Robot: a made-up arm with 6 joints.
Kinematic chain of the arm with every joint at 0, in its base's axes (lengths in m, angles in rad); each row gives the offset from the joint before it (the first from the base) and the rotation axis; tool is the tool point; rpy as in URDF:
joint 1: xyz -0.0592 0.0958 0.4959 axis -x
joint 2: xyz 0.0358 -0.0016 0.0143 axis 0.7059 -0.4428 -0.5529
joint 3: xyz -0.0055 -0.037 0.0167 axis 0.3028 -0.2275 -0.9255
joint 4: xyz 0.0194 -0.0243 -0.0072 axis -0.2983 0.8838 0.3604
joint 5: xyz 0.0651 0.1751 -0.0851 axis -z
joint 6: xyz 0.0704 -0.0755 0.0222 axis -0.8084 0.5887 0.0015
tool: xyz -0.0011 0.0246 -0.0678 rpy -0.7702 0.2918 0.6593
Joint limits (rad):
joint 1: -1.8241..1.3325
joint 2: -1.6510..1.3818
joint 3: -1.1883..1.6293
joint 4: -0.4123..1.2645
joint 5: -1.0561..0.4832
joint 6: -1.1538..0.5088
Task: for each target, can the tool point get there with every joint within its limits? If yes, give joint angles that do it. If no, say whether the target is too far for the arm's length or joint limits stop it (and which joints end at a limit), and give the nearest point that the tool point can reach.
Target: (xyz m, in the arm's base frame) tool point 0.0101 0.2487 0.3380
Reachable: yes | joints -0.5039 -0.9648 0.2143 0.2629 -0.4677 -0.8660
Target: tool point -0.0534 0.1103 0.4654
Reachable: no: joint limits stop it (at a limit: joint 4, joint 5, joint 6) | nearest point -0.0769 0.1391 0.4048 | short by 0.071 m
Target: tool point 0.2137 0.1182 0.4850
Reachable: yes | joints -1.1211 0.6698 0.9319 0.5516 -0.4758 -0.4312
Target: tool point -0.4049 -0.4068 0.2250
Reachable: no: too far | nearest point -0.1772 -0.1251 0.3768 | short by 0.393 m
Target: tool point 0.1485 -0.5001 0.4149
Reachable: no: too far | nearest point 0.0709 -0.2087 0.4545 | short by 0.304 m
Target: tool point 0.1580 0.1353 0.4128
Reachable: yes | joints -0.5975 0.3310 1.1885 0.5878 -0.0535 -0.0002
